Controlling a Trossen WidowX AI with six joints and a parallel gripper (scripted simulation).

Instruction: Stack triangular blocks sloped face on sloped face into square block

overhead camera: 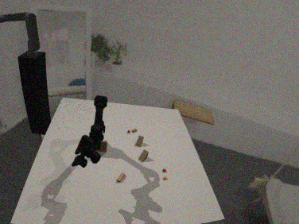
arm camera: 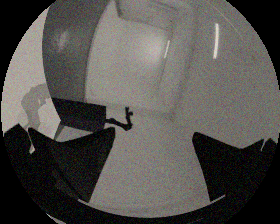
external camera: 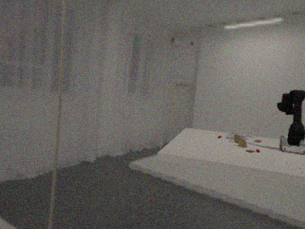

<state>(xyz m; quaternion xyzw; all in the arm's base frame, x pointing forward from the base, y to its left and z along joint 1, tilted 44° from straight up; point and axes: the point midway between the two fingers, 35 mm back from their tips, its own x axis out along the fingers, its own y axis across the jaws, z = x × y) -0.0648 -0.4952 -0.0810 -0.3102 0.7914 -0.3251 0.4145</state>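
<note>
Right now the tan triangular block is 440 mm ahead of my gripper tip, 370 mm to the left of it and 350 mm below it. From my gripper tip the other things lie so: yellow piece: 570 mm ahead, 360 mm below, 170 mm to the left.
</note>
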